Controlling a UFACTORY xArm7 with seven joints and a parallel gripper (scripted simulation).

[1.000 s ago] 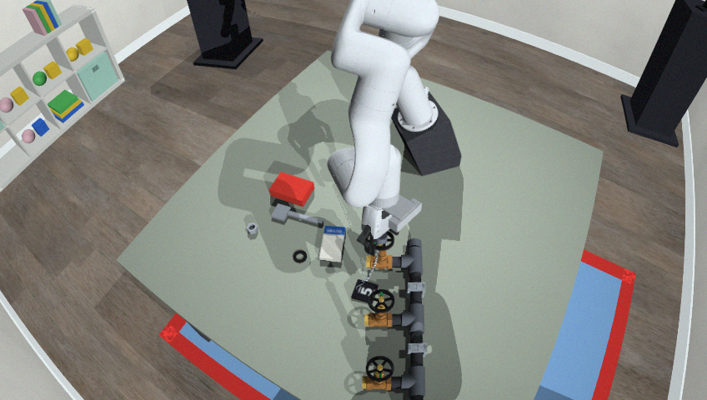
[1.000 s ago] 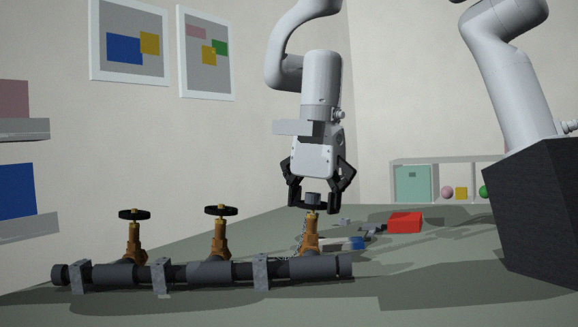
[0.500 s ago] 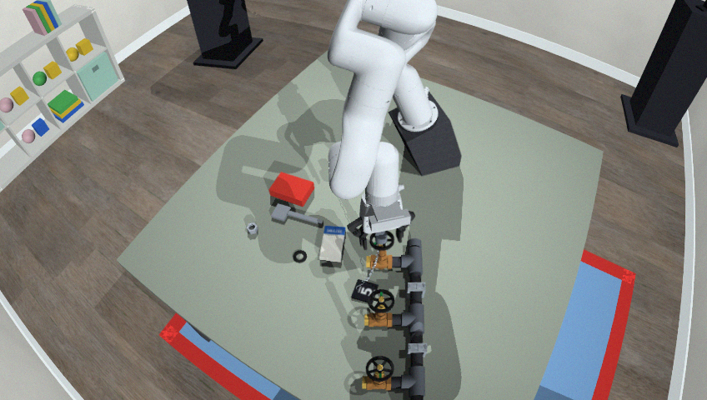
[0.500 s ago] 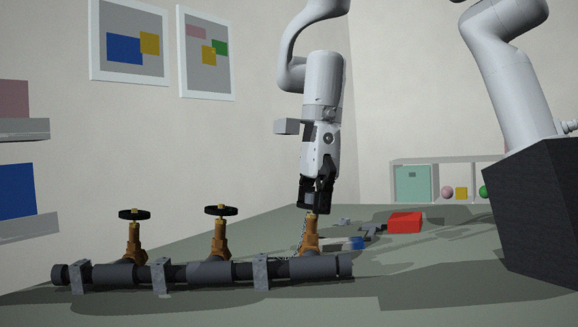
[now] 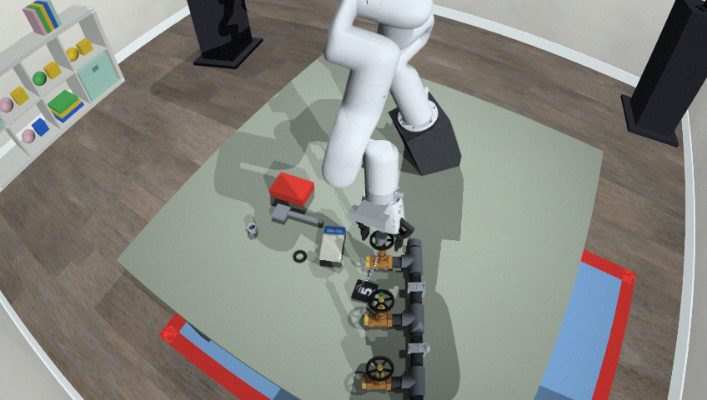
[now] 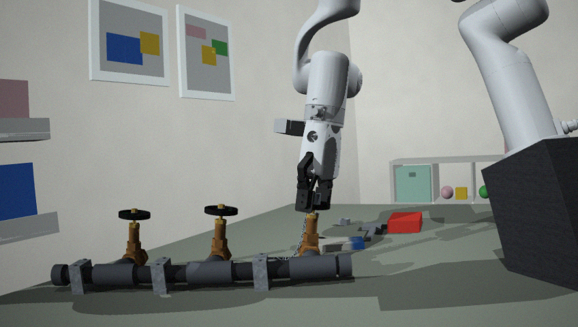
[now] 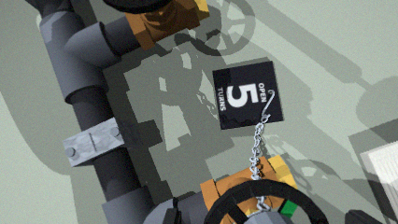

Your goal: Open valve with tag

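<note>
My hand is 2 cm below the grey cap. Also, from my hand: black washer: 23 cm to the right, 12 cm below, 5 cm ahead; then blue box: 15 cm to the right, 11 cm below, 1 cm behind; then black tag: 12 cm below, 10 cm ahead, 2 cm to the right.
</note>
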